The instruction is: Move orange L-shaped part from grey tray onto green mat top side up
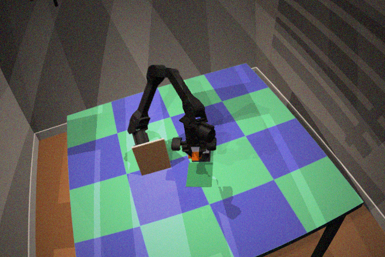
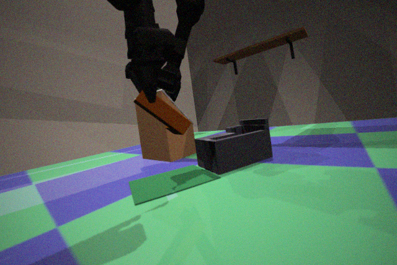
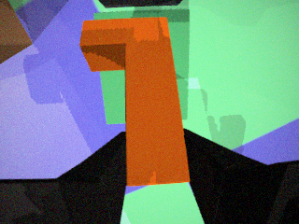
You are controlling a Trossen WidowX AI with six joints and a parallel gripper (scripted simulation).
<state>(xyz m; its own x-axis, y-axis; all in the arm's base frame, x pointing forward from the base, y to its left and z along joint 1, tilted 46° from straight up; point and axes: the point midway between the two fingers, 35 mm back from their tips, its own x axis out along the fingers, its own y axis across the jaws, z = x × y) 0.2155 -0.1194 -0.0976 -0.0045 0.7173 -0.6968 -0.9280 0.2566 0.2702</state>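
Now: the dark green mat 1 cm ahead of my gripper tip, 2 cm to the left of it and 17 cm below it. The rest, counted from my gripper tip: orange L-shaped part (4 cm to the left, 3 cm below).
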